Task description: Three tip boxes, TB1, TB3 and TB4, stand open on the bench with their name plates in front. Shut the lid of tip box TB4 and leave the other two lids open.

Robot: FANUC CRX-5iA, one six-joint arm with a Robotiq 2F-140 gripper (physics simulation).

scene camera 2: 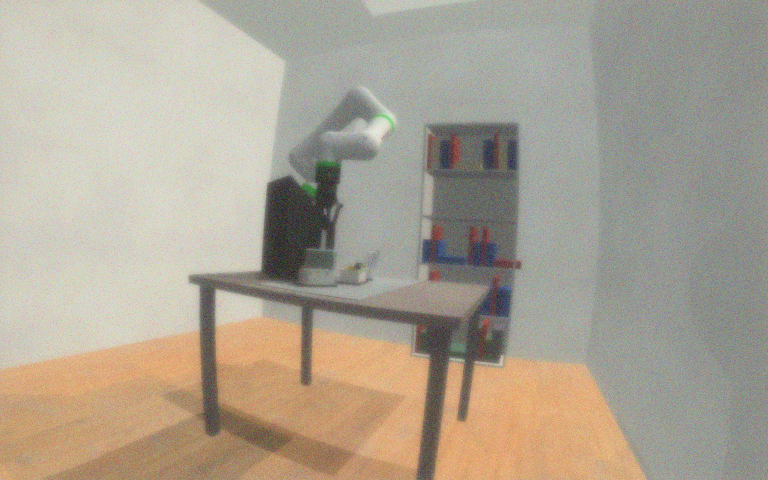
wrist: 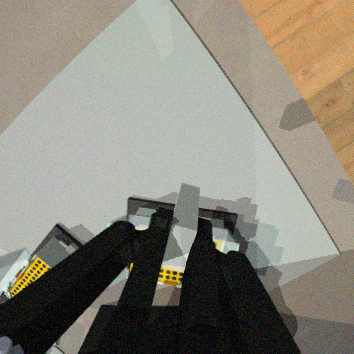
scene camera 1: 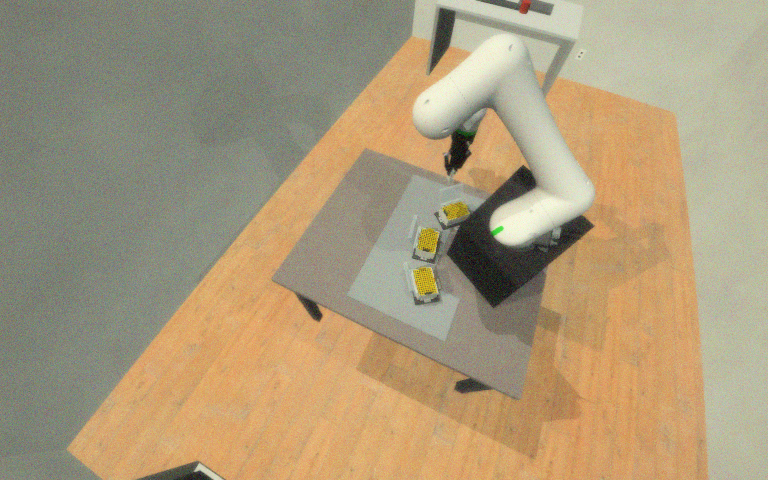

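Seen in the pictures: gripper, fingertip midpoint: (scene camera 2: pixel 322 249) (wrist: pixel 185 201) (scene camera 1: pixel 448 179); arm's base, origin of the base link: (scene camera 2: pixel 300 206).
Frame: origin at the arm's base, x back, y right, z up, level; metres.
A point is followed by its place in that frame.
Three tip boxes with yellow tip racks stand on a pale mat, their clear lids upright: a back box (scene camera 1: pixel 454 212) @(x -0.247, y 0.187, z -0.280 m), a middle box (scene camera 1: pixel 427 241) @(x -0.302, y -0.027, z -0.278 m) and a front box (scene camera 1: pixel 425 281) @(x -0.235, y -0.211, z -0.278 m). Two boxes (scene camera 2: pixel 317 276) @(x -0.277, y 0.228, z -0.296 m) (scene camera 2: pixel 353 275) @(x -0.331, y 0.033, z -0.297 m) show in scene camera 2. The name plates are too small to read, so I cannot tell which box is TB4. My gripper (scene camera 1: pixel 450 172) @(x -0.334, y 0.287, z -0.189 m) (scene camera 2: pixel 326 242) @(x -0.334, y 0.287, z -0.189 m) (wrist: pixel 185 201) @(x -0.334, y 0.287, z -0.189 m) is shut and empty. It points down, above and behind the back box's lid (scene camera 1: pixel 451 192) @(x -0.299, y 0.252, z -0.228 m). In the wrist view the fingers hide most of one box; its lid is hard to make out.
The mat (scene camera 1: pixel 385 254) @(x -0.454, y -0.147, z -0.336 m) (wrist: pixel 125 125) @(x -0.421, y 0.236, z -0.336 m) lies on a brown-grey table (scene camera 1: pixel 334 226) @(x -0.744, y -0.124, z -0.339 m) (scene camera 2: pixel 396 300) @(x -0.625, y 0.274, z -0.339 m). The black robot pedestal (scene camera 1: pixel 492 277) @(x -0.004, y -0.120, z -0.175 m) (scene camera 2: pixel 283 226) @(x -0.056, y 0.185, z -0.108 m) stands right beside the boxes. A bookshelf (scene camera 2: pixel 422 198) stands against the wall behind.
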